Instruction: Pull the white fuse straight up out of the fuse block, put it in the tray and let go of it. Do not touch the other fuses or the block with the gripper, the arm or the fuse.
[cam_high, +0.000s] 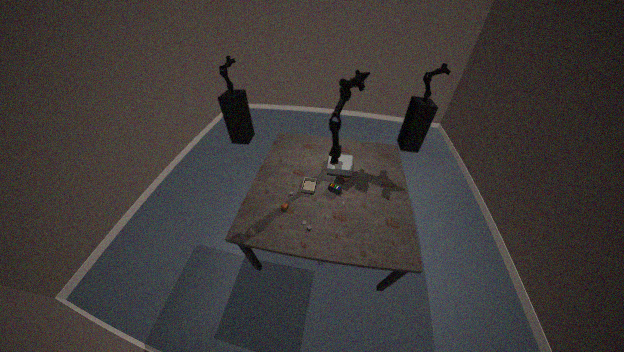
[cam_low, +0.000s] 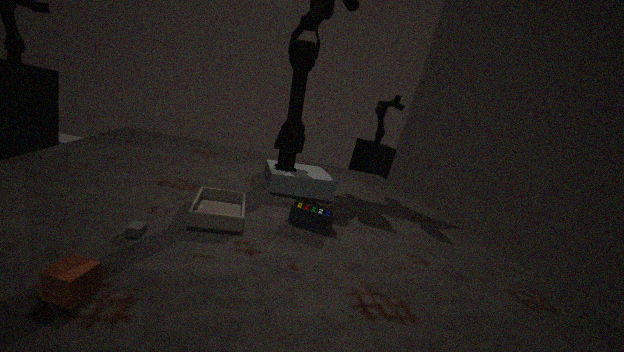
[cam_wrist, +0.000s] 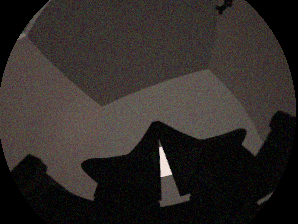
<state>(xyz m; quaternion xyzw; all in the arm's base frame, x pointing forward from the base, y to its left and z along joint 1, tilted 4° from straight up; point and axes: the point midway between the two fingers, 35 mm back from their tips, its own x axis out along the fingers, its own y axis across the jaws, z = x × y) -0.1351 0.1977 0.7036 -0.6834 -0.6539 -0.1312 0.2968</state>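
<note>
My gripper tip is 45 cm short of the white fuse, 15 cm to the left of it and 76 cm above it. Round my gripper tip: white tray: 43 cm ahead, 38 cm to the right, 78 cm below; then orange cube: 67 cm ahead, 52 cm to the right, 76 cm below.
</note>
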